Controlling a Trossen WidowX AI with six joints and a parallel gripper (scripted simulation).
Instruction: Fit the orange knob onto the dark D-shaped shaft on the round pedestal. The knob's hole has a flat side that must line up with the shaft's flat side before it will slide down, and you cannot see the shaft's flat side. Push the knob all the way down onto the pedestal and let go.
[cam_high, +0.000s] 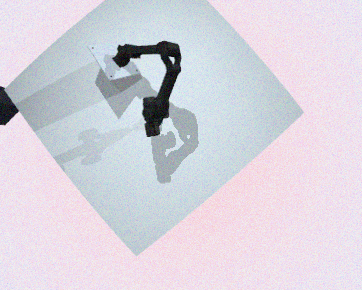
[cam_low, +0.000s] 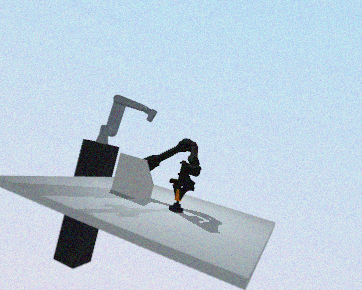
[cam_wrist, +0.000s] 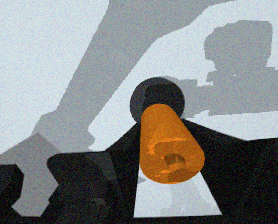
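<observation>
Right now my gripper tip is 20 mm below the orange knob. The rest, counted from my gripper tip: dark round pedestal: 40 mm below.
</observation>
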